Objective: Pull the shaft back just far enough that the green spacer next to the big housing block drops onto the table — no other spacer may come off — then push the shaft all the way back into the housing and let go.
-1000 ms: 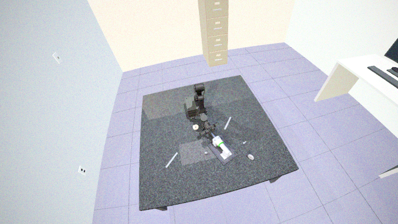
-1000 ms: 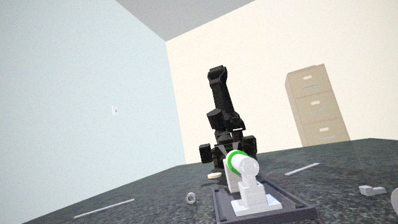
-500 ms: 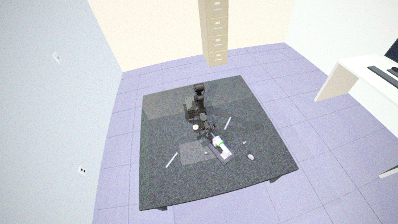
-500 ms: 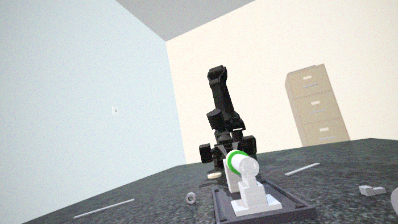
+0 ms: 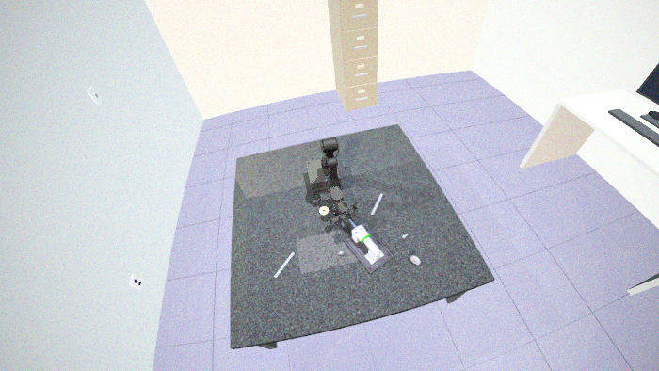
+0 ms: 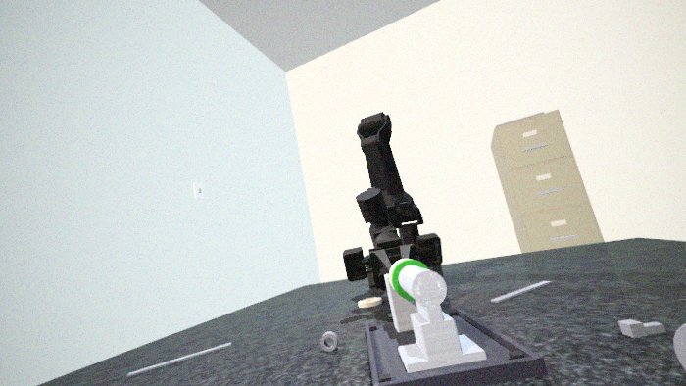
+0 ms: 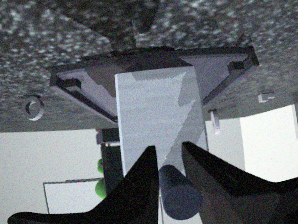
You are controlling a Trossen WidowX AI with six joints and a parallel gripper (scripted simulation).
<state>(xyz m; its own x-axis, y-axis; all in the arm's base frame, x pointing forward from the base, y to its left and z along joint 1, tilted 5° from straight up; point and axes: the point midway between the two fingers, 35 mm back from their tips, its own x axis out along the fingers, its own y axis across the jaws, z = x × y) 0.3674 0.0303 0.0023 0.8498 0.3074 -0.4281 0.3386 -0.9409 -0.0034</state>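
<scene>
My gripper tip is now 5 cm short of the grey shaft, 2 cm to the right of it and 2 cm below it. From my gripper tip the other things lie so: bolt (25 cm to the left, 10 cm ahead, 6 cm below); green spacer (10 cm ahead, 3 cm to the left, 2 cm above).
</scene>
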